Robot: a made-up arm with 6 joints. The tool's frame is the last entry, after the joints. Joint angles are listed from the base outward. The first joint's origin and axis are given. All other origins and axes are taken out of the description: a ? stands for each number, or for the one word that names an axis. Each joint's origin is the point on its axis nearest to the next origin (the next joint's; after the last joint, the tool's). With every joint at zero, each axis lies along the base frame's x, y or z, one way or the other. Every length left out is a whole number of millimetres.
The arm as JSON. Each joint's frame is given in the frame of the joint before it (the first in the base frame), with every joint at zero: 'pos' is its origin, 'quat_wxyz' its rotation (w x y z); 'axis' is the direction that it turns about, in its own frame. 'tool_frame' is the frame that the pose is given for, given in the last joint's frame.
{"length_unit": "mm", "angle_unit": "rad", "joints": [
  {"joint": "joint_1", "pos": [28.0, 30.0, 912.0], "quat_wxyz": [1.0, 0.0, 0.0, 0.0], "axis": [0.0, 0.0, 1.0]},
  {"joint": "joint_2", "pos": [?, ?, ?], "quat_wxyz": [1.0, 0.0, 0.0, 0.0], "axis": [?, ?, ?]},
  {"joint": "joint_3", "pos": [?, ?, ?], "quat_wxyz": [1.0, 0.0, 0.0, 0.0], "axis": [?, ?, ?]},
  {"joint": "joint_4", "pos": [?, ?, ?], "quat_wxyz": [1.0, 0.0, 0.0, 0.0], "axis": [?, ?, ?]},
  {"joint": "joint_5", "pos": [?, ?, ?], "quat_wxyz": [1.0, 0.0, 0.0, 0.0], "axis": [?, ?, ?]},
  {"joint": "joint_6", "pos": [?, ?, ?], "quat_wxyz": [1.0, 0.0, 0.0, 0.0], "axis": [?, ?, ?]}
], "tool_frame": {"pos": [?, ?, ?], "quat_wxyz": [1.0, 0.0, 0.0, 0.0]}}
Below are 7 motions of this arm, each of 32 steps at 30 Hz.
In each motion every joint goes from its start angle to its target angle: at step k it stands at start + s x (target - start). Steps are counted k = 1, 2, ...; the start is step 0. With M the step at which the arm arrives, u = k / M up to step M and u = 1 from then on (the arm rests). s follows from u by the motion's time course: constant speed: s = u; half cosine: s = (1 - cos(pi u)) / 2; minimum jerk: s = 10 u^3 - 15 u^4 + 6 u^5.
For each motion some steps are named. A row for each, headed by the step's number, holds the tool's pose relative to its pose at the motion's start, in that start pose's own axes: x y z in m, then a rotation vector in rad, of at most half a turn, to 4 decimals.
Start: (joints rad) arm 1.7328 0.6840 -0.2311 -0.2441 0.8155 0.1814
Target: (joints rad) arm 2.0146 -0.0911 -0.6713 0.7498 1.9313 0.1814
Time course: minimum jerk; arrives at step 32
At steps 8, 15, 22, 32:
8: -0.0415 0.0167 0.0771 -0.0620 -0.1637 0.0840
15: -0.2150 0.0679 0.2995 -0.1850 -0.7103 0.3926
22: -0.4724 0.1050 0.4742 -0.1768 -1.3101 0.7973
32: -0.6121 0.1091 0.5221 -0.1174 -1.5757 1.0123

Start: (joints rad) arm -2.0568 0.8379 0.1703 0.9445 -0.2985 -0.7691
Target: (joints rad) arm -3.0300 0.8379 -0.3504 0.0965 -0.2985 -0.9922
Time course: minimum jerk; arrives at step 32
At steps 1, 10, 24, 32:
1: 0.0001 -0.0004 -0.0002 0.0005 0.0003 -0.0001
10: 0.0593 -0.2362 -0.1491 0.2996 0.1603 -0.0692
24: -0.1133 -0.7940 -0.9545 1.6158 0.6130 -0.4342
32: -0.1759 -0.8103 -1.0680 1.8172 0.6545 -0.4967

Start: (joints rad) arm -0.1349 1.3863 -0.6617 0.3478 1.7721 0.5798
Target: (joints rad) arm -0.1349 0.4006 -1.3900 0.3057 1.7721 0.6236
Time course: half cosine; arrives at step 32
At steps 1, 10, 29, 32:
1: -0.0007 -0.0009 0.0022 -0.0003 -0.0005 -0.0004
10: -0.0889 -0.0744 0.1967 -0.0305 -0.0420 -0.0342
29: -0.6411 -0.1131 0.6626 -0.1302 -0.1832 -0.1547
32: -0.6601 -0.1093 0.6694 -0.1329 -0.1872 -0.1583

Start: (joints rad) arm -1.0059 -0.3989 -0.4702 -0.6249 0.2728 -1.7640
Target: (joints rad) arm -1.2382 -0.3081 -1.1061 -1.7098 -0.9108 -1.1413
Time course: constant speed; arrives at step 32
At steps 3, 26, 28, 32:
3: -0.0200 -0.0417 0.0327 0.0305 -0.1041 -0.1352
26: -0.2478 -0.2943 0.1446 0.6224 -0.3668 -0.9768
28: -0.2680 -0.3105 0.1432 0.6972 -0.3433 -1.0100
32: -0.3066 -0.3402 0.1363 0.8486 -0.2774 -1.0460

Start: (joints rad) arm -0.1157 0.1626 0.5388 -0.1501 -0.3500 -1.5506
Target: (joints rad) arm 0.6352 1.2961 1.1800 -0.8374 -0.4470 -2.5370
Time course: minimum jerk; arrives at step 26
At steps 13, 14, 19, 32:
13: 0.5691 -0.5571 -0.4568 0.7833 0.3184 -0.4891
14: 0.6062 -0.6640 -0.5471 0.8832 0.3359 -0.5812
19: 0.6101 -1.1604 -0.9324 1.2548 0.3107 -1.0104
32: 0.5407 -1.3766 -1.0733 1.3794 0.2484 -1.1979

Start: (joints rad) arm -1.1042 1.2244 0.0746 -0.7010 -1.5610 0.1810
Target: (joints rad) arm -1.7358 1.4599 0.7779 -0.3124 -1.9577 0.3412
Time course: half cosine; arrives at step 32
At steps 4, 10, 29, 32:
4: -0.0279 -0.0196 0.0077 -0.0098 -0.0062 0.0060
10: -0.1597 -0.1268 0.0331 -0.0497 -0.0399 0.0310
29: -0.5621 -0.7364 -0.0732 -0.0709 -0.2087 0.0928
32: -0.5685 -0.7563 -0.0811 -0.0680 -0.2135 0.0944

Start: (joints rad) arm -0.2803 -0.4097 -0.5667 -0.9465 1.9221 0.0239
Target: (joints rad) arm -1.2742 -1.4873 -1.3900 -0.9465 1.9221 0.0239
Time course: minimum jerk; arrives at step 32
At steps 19, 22, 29, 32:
19: -0.3059 -0.3047 0.5852 -0.2571 -0.6379 0.0281
22: -0.4543 -0.3714 0.6320 -0.3123 -0.7780 0.0500
29: -0.6290 -0.4615 0.6393 -0.3767 -0.9399 0.0832
32: -0.6360 -0.4655 0.6386 -0.3794 -0.9466 0.0848

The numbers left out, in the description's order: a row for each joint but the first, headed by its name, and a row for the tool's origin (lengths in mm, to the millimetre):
joint_2: xyz 12.0 42.0 0.0, axis 0.0 1.0 0.0
joint_3: xyz -2.0 0.0 1130.0, axis 0.0 -1.0 0.0
joint_4: xyz 643.0 0.0 8.0, axis -1.0 0.0 0.0
joint_5: xyz 0.0 -207.0 7.0, axis 0.0 -1.0 0.0
joint_6: xyz 2.0 0.0 -24.0, axis -1.0 0.0 0.0
tool: xyz 0.0 -2.0 -11.0

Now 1 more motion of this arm.
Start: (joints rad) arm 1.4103 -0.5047 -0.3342 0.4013 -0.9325 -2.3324
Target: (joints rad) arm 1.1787 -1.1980 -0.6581 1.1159 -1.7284 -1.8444
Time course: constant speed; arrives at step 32
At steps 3, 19, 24, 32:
3: -0.0536 -0.0414 0.0365 -0.0579 -0.0926 0.0138
19: -0.2828 -0.3367 0.1724 -0.2423 -0.6317 0.0077
24: -0.3297 -0.4484 0.1931 -0.2515 -0.8046 -0.0248
32: -0.3751 -0.6373 0.2049 -0.2129 -1.0698 -0.1067

